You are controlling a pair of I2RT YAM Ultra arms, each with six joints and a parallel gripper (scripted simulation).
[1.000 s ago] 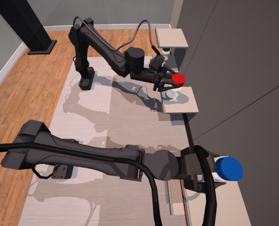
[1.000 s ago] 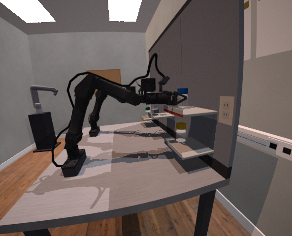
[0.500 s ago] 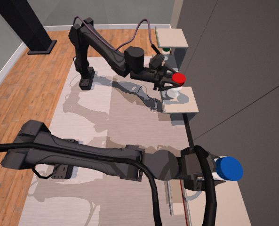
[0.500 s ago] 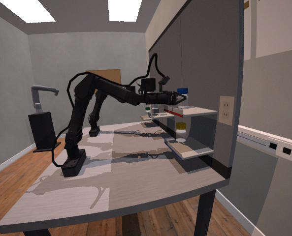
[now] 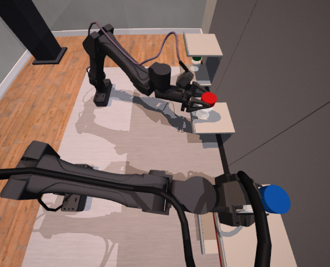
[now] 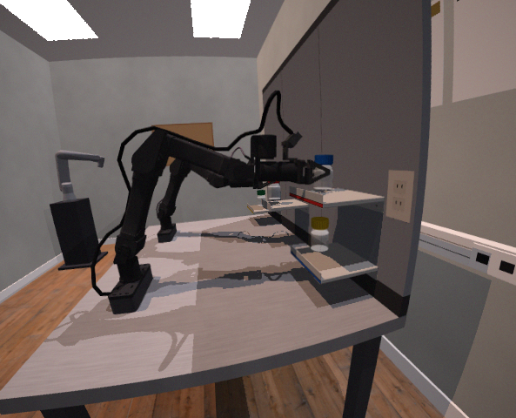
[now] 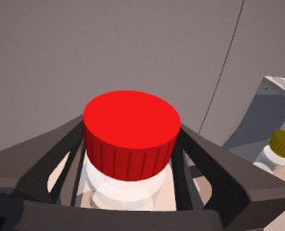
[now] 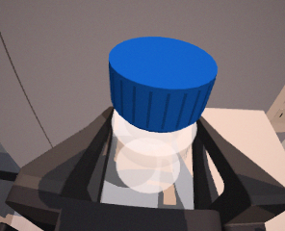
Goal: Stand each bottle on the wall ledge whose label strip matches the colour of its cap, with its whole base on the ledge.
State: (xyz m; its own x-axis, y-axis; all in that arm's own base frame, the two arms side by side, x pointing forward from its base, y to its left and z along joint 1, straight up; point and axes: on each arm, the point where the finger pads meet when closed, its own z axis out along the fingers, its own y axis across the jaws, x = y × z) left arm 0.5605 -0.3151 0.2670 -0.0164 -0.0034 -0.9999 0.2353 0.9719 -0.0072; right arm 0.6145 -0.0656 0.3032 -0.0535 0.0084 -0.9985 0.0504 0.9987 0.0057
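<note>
My right hand is 200 mm above the yellow-capped bottle and 10 mm past it. The rest, counted from my right hand: grey wall panel (350 mm to the left, 100 mm above, 90 mm ahead); blue-capped bottle (10 mm below); red-capped bottle (330 mm to the left, 90 mm below, 60 mm behind).
</note>
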